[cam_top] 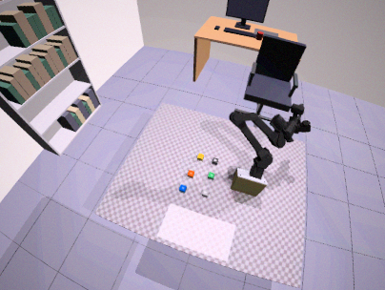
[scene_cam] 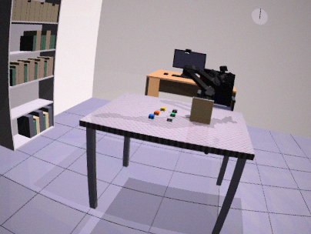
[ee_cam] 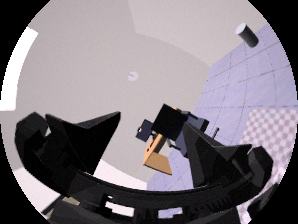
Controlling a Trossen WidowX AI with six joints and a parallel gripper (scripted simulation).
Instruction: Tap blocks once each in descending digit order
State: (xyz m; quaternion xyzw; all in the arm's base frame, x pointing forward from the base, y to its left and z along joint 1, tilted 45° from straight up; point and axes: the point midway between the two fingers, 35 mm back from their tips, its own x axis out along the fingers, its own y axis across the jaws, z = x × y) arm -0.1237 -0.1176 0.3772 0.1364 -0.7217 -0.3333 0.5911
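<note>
My gripper tip is 340 mm short of the black block, 330 mm to the right of it and 320 mm above it. From my gripper tip the other things lie so: yellow block 440 mm ahead, 340 mm to the left, 320 mm below; then green block 430 mm to the left, 330 mm ahead, 320 mm below; then orange block 470 mm to the left, 440 mm ahead, 320 mm below.
</note>
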